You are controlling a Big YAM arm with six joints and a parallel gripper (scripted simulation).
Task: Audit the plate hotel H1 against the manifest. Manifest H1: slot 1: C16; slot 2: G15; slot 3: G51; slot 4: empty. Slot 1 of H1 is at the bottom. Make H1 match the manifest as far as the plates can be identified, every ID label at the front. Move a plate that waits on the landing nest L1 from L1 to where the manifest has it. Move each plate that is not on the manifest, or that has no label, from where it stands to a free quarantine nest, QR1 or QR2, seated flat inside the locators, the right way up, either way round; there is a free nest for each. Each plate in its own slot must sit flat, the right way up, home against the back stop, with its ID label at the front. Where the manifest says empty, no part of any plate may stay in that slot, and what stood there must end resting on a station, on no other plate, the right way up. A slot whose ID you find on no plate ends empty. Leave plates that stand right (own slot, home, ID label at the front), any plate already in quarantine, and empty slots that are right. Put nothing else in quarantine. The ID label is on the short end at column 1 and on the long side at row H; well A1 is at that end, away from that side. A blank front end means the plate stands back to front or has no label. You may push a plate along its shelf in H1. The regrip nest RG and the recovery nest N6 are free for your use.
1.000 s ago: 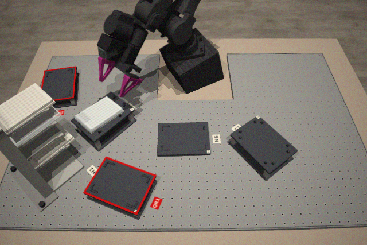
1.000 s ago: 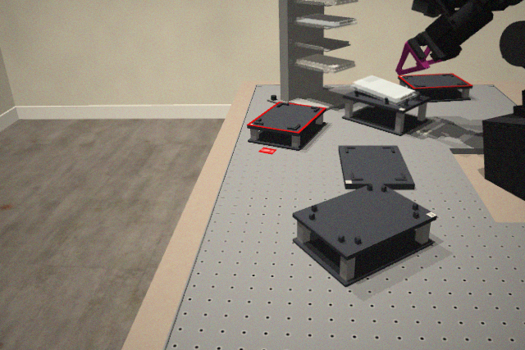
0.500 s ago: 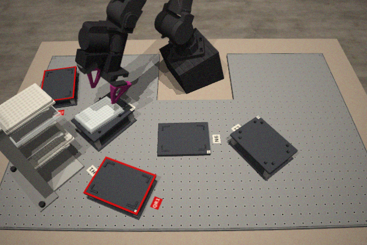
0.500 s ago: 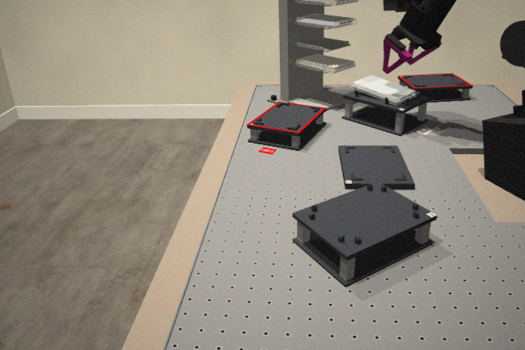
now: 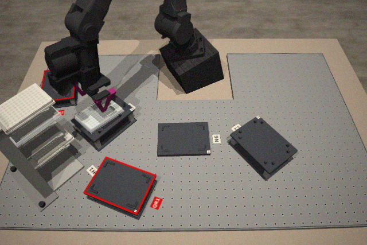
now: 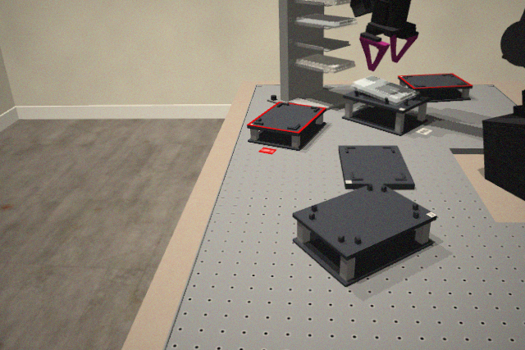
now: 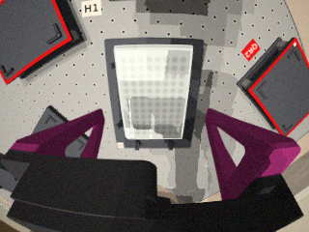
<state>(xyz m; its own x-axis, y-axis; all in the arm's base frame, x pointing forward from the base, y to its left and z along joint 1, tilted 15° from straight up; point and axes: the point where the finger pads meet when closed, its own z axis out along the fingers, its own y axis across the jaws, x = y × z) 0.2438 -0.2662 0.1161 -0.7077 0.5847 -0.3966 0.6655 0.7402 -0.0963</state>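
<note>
The regrip nest is 8 cm below my hand, 1 cm to the left of it and 1 cm behind it. Also, from my hand: plate labelled G51: 13 cm ahead, 12 cm to the right, 8 cm above; then plate hotel H1: 19 cm ahead, 17 cm to the right, 2 cm above; then quarantine nest QR1: 22 cm ahead, 10 cm below, 9 cm to the left.
</note>
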